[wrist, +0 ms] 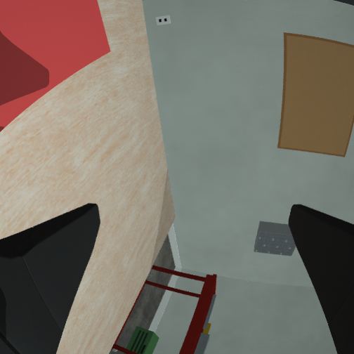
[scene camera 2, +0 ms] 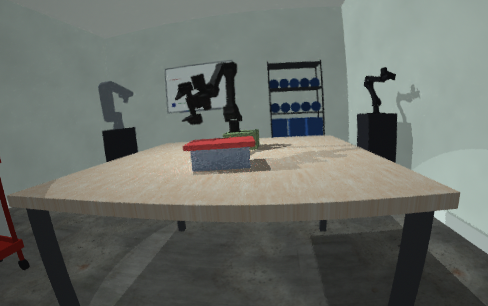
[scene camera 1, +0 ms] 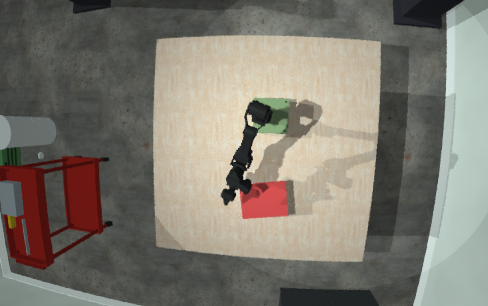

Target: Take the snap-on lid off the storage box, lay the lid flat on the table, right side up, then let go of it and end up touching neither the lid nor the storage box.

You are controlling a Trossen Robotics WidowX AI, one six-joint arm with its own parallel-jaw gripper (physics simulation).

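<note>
The red lid [scene camera 1: 267,204] [scene camera 2: 220,144] [wrist: 55,25] lies flat on top of the blue-grey storage box [scene camera 2: 220,159], which stands on the table [scene camera 1: 200,75] [scene camera 2: 310,185] [wrist: 100,125]. The lid hides the box from above in scene camera 1. My gripper [scene camera 1: 236,195] [scene camera 2: 181,107] [wrist: 198,215] is open and empty. It hangs well above the table, higher than the lid, beside the lid's left edge in scene camera 1. Its fingers are tilted, and the wrist view looks past the table's edge toward the wall. The fingers are apart from the lid and the box.
A green block [scene camera 1: 280,104] [scene camera 2: 252,136] lies at the arm's base, behind the box in scene camera 2. A red cart [scene camera 1: 44,215] [wrist: 202,305] stands on the floor beyond the table's left edge in scene camera 1. Arm shadows fall across the lid and table.
</note>
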